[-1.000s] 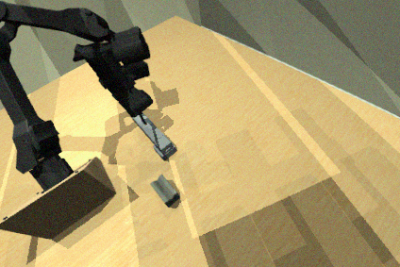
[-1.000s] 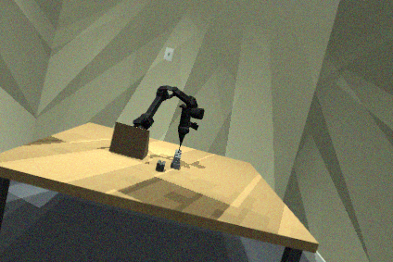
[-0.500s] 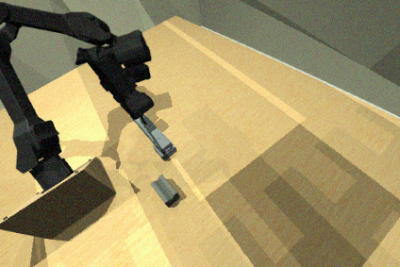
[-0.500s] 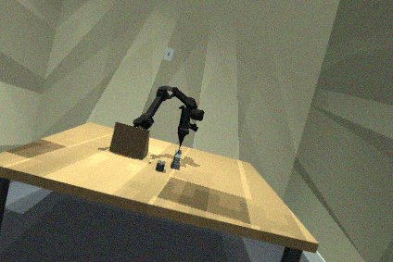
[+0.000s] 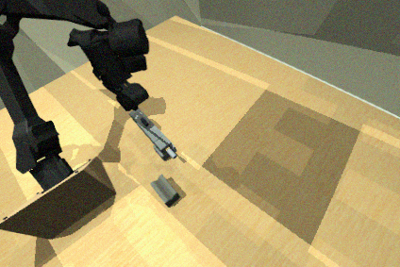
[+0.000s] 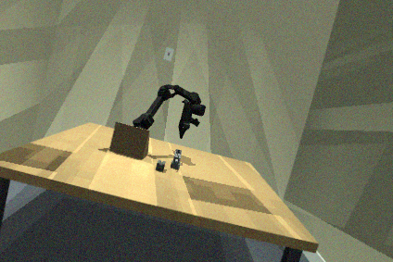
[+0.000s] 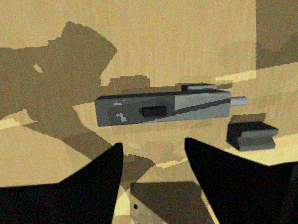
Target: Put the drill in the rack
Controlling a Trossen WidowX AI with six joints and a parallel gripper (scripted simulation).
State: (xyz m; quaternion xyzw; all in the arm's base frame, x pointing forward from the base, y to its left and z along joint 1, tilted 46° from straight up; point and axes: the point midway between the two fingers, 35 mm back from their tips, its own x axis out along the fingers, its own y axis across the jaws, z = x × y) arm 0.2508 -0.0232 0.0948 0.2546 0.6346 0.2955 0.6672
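Right now the drill is 110 mm below my gripper tip, 90 mm to the right of it and 10 mm ahead of it. Also, from my gripper tip: grey holder block: 110 mm below, 30 mm to the right, 10 mm ahead; then key: 100 mm below, 10 mm ahead; then rack: 200 mm to the right, 140 mm below, 60 mm behind.
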